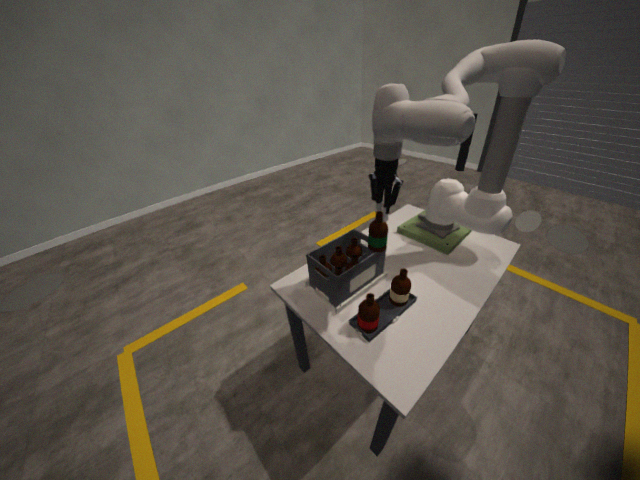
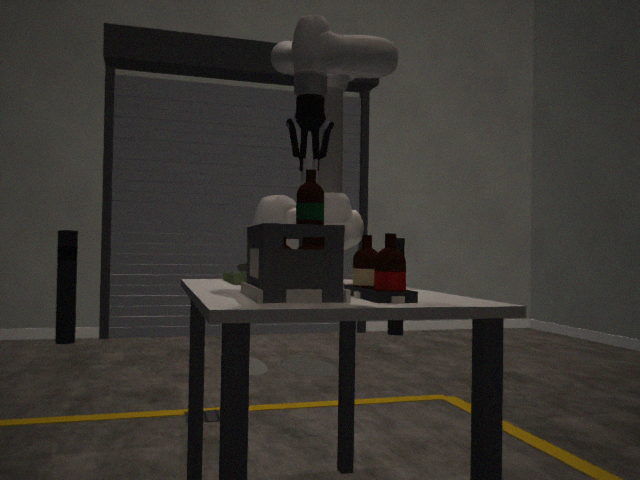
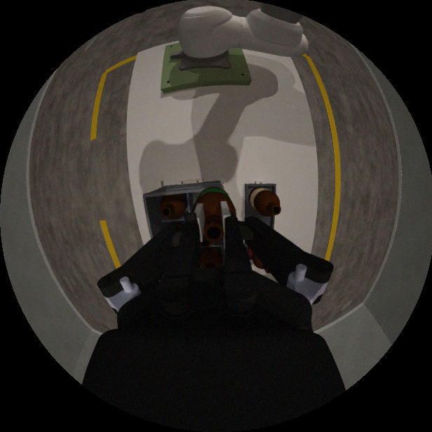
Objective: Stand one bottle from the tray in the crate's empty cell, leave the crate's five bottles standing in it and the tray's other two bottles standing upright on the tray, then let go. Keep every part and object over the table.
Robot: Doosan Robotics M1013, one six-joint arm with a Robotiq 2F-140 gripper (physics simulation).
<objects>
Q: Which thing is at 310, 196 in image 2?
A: A green-labelled brown bottle.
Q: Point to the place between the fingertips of the gripper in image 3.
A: At 212, 211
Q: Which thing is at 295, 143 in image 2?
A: The gripper.
</objects>
